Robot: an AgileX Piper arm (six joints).
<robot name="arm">
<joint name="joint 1" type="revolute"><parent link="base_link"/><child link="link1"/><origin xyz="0 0 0.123" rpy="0 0 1.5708"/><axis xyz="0 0 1"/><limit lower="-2.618" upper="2.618"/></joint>
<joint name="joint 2" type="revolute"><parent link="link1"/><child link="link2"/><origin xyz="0 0 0" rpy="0 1.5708 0"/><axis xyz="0 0 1"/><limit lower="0" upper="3.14"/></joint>
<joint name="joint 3" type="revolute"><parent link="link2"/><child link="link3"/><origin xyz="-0.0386 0.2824 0" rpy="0 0 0"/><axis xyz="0 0 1"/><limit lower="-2.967" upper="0"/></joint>
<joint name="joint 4" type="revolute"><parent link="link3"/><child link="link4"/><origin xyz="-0.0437 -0.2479 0" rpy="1.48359 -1.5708 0"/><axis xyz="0 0 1"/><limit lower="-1.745" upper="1.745"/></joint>
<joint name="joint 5" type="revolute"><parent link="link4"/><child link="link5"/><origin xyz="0 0 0" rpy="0 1.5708 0"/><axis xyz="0 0 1"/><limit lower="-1.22" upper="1.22"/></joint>
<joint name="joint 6" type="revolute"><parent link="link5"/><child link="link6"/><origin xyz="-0.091 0 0" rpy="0 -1.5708 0"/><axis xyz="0 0 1"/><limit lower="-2.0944" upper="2.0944"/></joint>
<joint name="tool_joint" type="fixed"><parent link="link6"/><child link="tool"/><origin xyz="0 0 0" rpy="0 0 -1.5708"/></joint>
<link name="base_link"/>
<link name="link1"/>
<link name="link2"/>
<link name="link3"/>
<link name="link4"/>
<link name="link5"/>
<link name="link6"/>
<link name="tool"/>
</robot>
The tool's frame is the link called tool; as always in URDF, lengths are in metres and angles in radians.
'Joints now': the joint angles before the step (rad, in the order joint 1, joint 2, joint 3, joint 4, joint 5, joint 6). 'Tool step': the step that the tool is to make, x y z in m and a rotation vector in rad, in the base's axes. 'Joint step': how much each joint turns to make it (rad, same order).
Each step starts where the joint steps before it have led.
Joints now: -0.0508 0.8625 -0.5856 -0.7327 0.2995 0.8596
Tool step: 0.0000 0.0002 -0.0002 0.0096 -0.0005 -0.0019
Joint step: 0.0001 0.0001 0.0001 0.0091 -0.0001 0.0008
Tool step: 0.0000 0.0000 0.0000 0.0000 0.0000 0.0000
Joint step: 0.0000 0.0000 0.0000 0.0000 0.0000 0.0000
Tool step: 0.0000 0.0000 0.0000 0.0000 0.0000 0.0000
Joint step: 0.0000 0.0000 0.0000 0.0000 0.0000 0.0000
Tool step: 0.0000 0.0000 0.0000 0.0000 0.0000 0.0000
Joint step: 0.0000 0.0000 0.0000 0.0000 0.0000 0.0000
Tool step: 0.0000 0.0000 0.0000 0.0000 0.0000 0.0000
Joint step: 0.0000 0.0000 0.0000 0.0000 0.0000 0.0000
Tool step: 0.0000 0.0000 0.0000 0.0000 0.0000 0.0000
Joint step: 0.0000 0.0000 0.0000 0.0000 0.0000 0.0000
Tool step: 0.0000 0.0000 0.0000 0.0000 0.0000 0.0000
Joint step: 0.0000 0.0000 0.0000 0.0000 0.0000 0.0000
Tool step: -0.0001 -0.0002 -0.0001 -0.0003 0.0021 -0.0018
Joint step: -0.0005 0.0001 -0.0003 0.0014 0.0027 -0.0016
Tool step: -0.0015 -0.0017 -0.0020 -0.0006 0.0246 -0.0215
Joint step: 0.0003 -0.0004 0.0004 0.0019 0.0328 0.0005
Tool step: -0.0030 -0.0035 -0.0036 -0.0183 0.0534 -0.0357
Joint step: 0.0001 0.0002 -0.0004 -0.0001 0.0653 -0.0148
